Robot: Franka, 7 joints.
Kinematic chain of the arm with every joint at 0, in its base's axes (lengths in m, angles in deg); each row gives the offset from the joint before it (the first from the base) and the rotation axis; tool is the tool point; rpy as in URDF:
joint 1: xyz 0 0 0.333 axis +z
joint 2: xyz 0 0 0 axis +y
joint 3: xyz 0 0 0.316 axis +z
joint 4: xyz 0.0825 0 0 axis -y
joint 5: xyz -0.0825 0 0.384 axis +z
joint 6: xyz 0 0 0 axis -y
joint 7: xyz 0.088 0 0 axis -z
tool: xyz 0 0 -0.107 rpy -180 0 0
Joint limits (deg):
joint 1: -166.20..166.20
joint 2: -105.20..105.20
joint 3: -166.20..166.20
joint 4: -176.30..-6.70
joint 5: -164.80..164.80
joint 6: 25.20..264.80
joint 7: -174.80..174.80
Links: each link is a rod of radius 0.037 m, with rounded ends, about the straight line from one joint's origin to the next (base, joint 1, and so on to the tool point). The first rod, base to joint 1, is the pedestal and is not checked.
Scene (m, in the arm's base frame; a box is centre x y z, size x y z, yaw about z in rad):
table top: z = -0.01
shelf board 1: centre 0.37 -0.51 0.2 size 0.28 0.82 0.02 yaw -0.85
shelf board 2: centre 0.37 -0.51 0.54 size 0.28 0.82 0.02 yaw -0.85
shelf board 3: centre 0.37 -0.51 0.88 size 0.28 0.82 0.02 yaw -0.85
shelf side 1: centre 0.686 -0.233 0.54 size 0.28 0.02 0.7 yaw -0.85
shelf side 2: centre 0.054 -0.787 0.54 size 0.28 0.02 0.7 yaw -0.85
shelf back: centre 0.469 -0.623 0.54 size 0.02 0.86 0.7 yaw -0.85
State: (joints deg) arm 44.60 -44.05 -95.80 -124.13 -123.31 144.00 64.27
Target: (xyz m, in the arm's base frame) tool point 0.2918 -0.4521 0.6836
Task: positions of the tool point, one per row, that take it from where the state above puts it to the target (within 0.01 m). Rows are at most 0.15 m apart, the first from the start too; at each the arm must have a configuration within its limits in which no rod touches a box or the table.
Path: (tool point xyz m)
1: 0.2639 -0.4201 0.3382
2: 0.2154 -0.3625 0.3414
3: 0.1749 -0.2964 0.3614
4: 0.1924 -0.3280 0.4544
5: 0.1959 -0.3355 0.5656
6: 0.1748 -0.3190 0.6836
7: 0.2367 -0.3957 0.6796
8: 0.2918 -0.4521 0.6836

